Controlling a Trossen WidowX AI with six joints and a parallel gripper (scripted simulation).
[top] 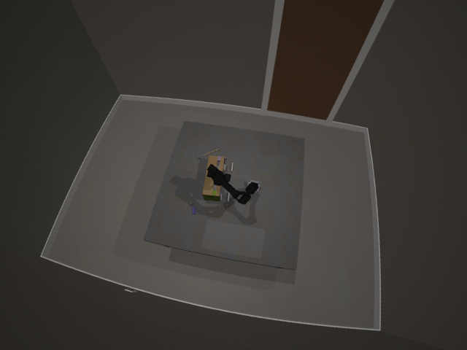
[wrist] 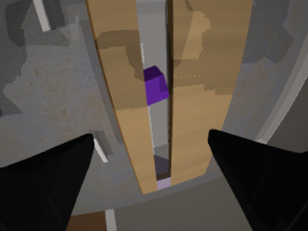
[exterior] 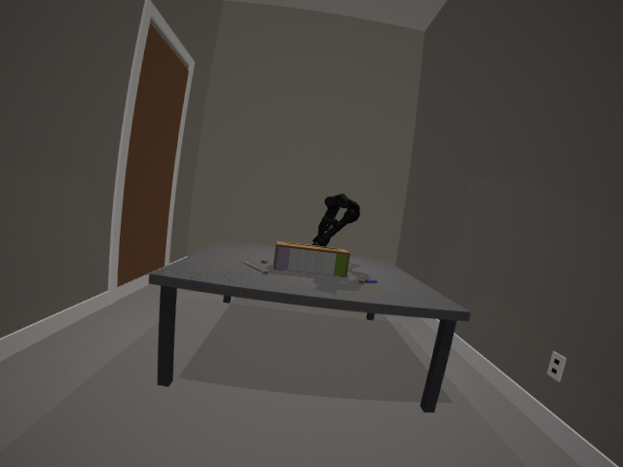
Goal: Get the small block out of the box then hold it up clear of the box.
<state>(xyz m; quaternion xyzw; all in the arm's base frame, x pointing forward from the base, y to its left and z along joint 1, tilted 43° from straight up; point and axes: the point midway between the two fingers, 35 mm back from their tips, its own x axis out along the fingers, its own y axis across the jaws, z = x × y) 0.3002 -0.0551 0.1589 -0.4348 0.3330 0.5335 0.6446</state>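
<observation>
Right now my gripper tip is 30 mm short of the purple block, 10 mm to the left of it and 90 mm above it. Also, from my gripper tip: thin wooden stick 190 mm ahead, 310 mm to the right, 180 mm below; then box 20 mm ahead, 30 mm to the right, 120 mm below.
</observation>
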